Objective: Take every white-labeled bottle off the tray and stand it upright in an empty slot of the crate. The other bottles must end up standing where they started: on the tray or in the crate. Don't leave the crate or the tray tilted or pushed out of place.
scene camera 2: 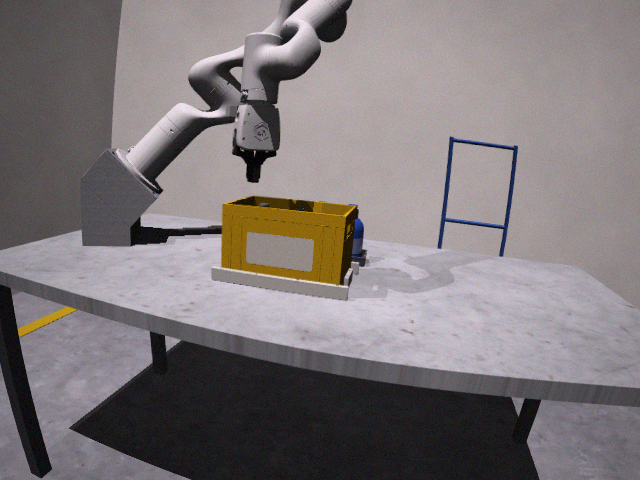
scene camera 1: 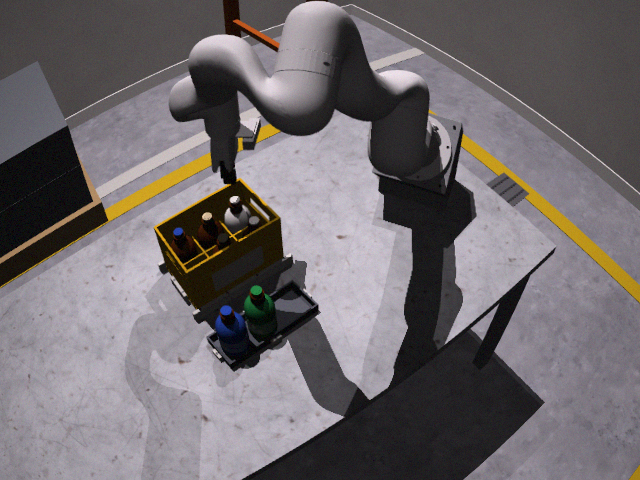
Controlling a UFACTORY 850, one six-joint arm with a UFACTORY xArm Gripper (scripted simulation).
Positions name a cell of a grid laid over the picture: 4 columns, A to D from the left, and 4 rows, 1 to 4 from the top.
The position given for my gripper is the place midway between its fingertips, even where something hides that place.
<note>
In view: my gripper (scene camera 2: B2), a green bottle (scene camera 1: B3), a blue bottle (scene camera 1: B3) and a crate (scene camera 2: B3).
The crate shows as well in scene camera 1 (scene camera 1: B3). My gripper is seen too in scene camera 1 (scene camera 1: B2).
</note>
